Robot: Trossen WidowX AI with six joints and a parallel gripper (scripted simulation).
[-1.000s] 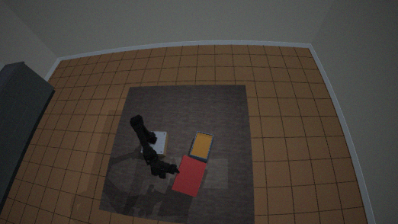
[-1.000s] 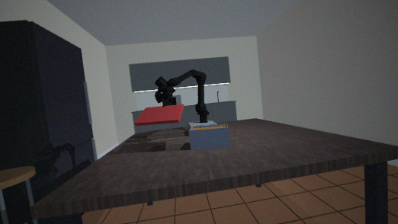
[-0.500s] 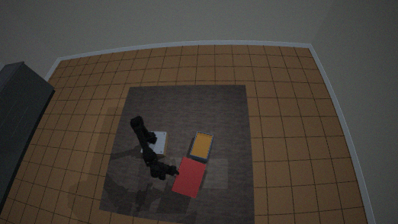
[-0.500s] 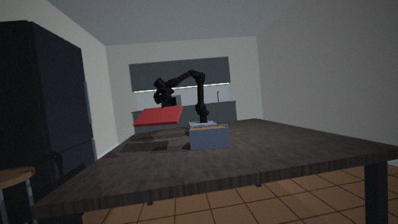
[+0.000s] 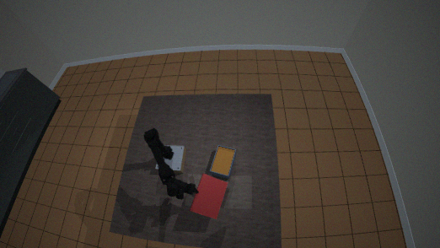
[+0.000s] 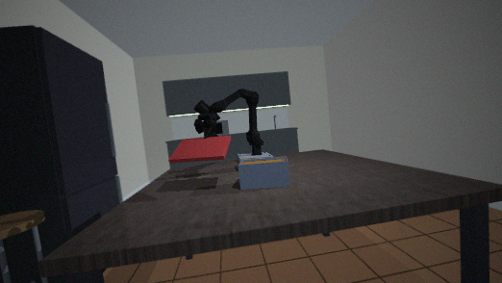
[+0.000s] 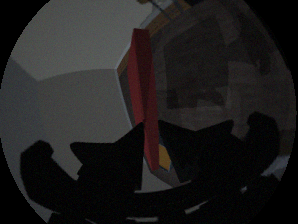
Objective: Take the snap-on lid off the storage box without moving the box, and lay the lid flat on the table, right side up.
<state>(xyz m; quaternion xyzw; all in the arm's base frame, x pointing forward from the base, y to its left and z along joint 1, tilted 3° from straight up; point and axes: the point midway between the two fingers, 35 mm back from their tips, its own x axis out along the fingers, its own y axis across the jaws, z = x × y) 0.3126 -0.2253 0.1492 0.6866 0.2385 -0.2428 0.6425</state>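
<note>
Now: the red lid 7 cm ahead of my gripper tip and 3 cm below it. Also, from my gripper tip: storage box (28 cm to the left, 17 cm below, 9 cm ahead).
</note>
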